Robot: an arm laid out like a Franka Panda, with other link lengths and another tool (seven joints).
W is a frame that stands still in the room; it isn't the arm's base.
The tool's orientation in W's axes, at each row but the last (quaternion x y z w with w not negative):
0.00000, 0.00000, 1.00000, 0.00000
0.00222, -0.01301, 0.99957, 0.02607
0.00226, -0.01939, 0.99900, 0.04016
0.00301, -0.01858, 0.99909, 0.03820
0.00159, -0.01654, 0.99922, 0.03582
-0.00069, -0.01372, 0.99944, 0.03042
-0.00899, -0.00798, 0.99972, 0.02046
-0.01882, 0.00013, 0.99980, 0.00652
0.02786, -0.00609, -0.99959, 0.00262
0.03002, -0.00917, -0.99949, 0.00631
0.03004, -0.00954, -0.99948, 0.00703
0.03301, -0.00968, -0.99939, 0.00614
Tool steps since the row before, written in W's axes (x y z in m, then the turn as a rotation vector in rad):
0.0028, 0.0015, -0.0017, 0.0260, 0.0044, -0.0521
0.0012, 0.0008, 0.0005, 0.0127, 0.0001, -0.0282
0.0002, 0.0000, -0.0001, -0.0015, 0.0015, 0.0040
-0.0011, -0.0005, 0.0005, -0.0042, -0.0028, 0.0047
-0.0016, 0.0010, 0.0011, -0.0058, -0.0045, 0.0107
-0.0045, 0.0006, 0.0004, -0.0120, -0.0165, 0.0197
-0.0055, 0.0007, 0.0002, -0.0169, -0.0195, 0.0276
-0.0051, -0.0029, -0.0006, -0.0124, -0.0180, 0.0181
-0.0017, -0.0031, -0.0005, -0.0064, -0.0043, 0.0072
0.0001, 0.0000, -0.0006, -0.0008, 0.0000, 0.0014
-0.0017, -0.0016, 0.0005, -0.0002, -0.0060, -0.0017
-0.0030, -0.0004, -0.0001, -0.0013, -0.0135, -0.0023
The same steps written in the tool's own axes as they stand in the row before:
-0.0028, -0.0015, -0.0017, -0.0260, -0.0044, -0.0521
-0.0012, -0.0009, 0.0005, -0.0128, 0.0000, -0.0281
-0.0002, 0.0000, -0.0001, 0.0016, -0.0015, 0.0039
0.0011, 0.0006, 0.0005, 0.0040, 0.0029, 0.0048
0.0017, -0.0009, 0.0011, 0.0055, 0.0045, 0.0108
0.0045, -0.0003, 0.0004, 0.0110, 0.0167, 0.0202
0.0055, -0.0005, 0.0003, 0.0156, 0.0197, 0.0282
0.0051, 0.0030, -0.0004, 0.0115, 0.0182, 0.0185
0.0017, 0.0031, -0.0004, 0.0060, 0.0044, 0.0075
-0.0001, 0.0000, -0.0006, 0.0007, 0.0000, 0.0014
0.0017, 0.0016, 0.0006, 0.0004, 0.0060, -0.0018
0.0030, 0.0004, 0.0001, 0.0016, 0.0134, -0.0025

